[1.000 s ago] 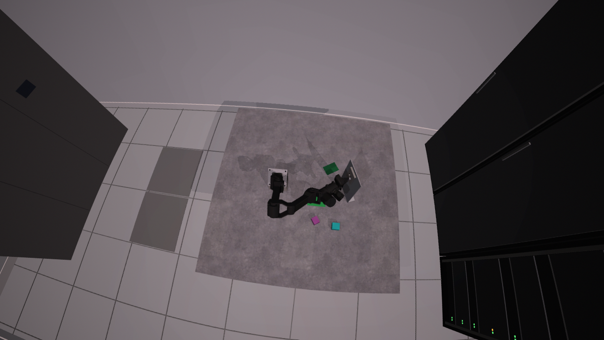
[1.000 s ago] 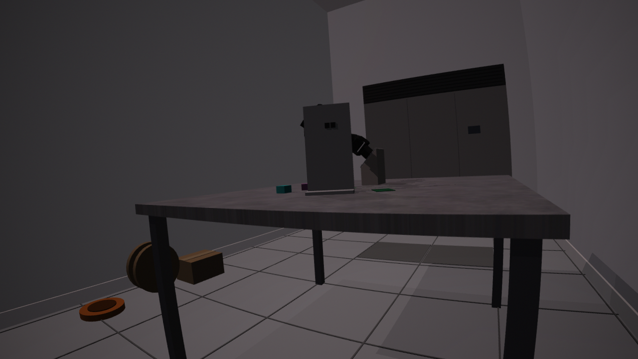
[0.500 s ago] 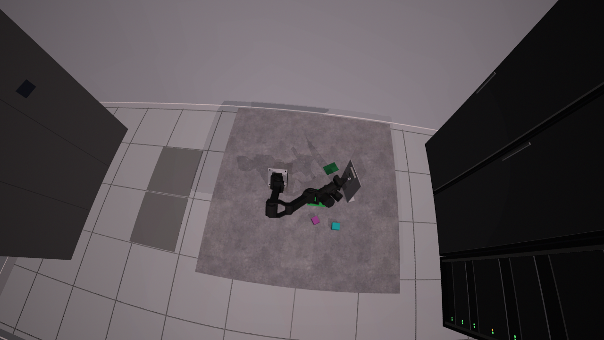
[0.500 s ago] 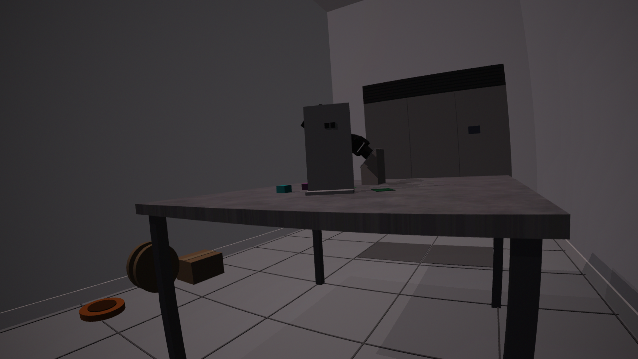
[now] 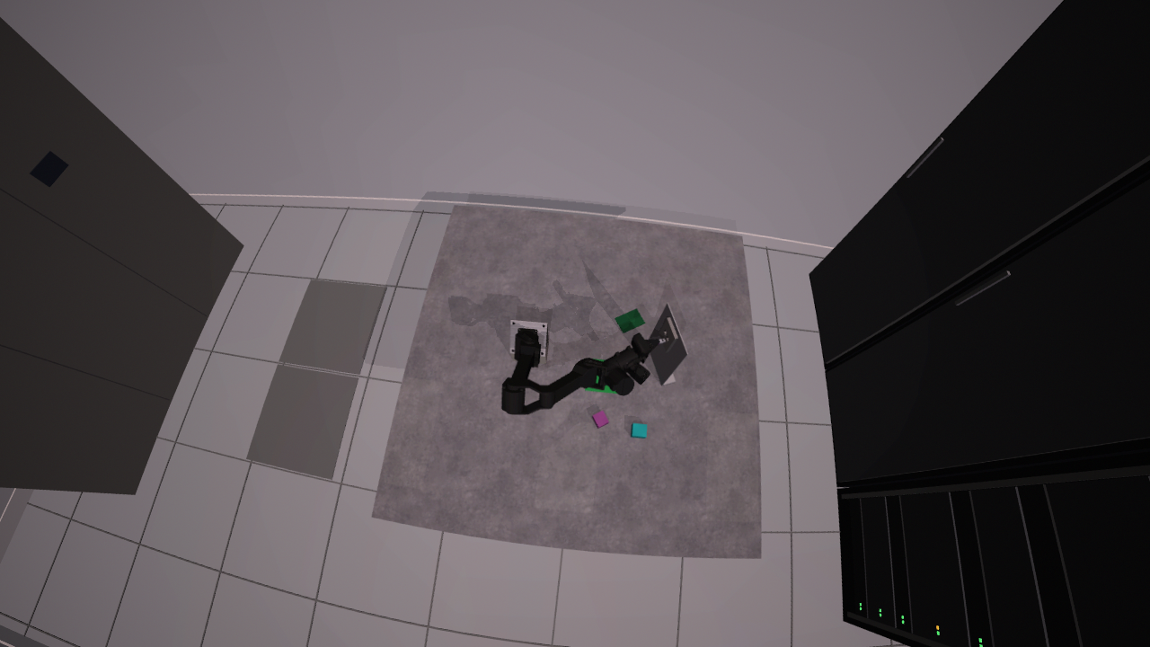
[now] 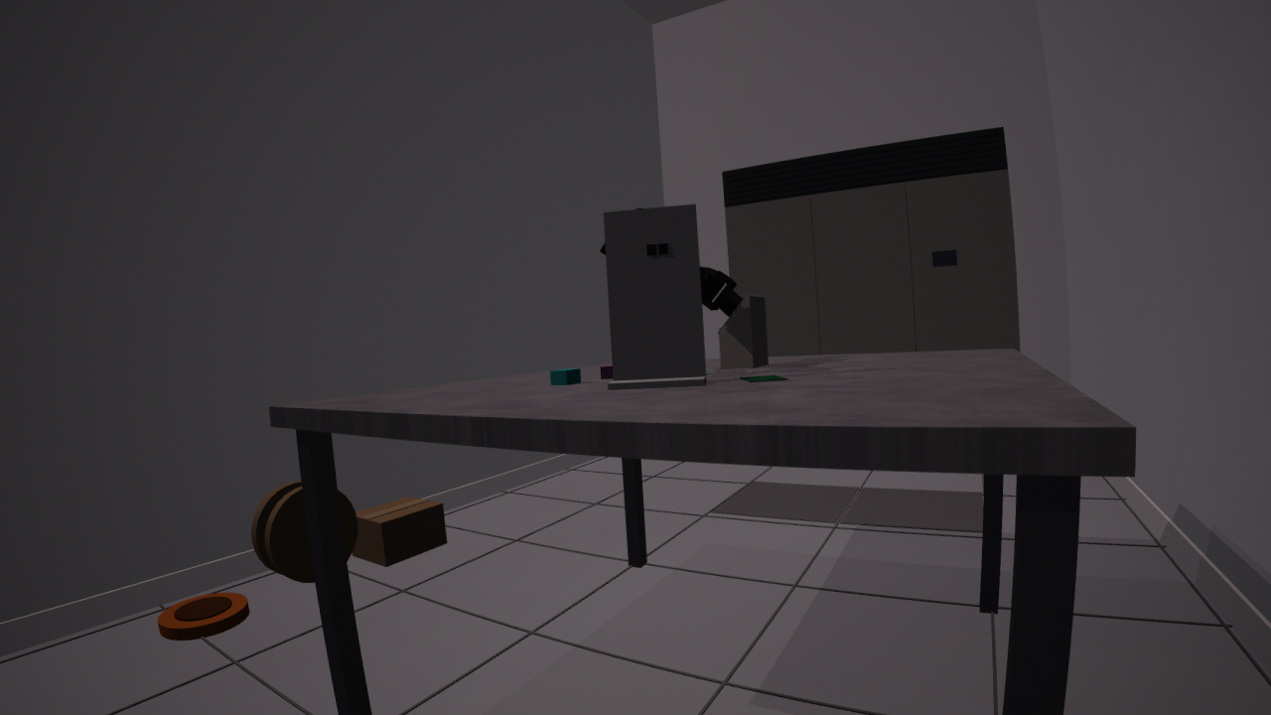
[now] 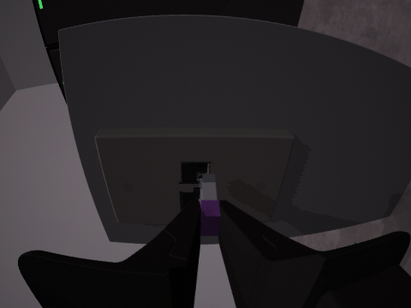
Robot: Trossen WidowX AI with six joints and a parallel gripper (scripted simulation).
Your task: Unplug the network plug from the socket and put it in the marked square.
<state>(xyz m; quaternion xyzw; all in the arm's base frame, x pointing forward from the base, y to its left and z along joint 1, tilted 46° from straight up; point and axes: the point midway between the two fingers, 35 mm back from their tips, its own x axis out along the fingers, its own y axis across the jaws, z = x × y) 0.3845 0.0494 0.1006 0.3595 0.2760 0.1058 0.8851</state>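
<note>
My gripper tip is now 90 mm above the grey upright panel, 40 mm short of it and 20 mm to the right of it. The rest, counted from my gripper tip: dark green patch 240 mm below, 180 mm to the left, 60 mm behind; teal cube 240 mm to the right, 230 mm below, 20 mm behind; network plug right at my gripper tip.
</note>
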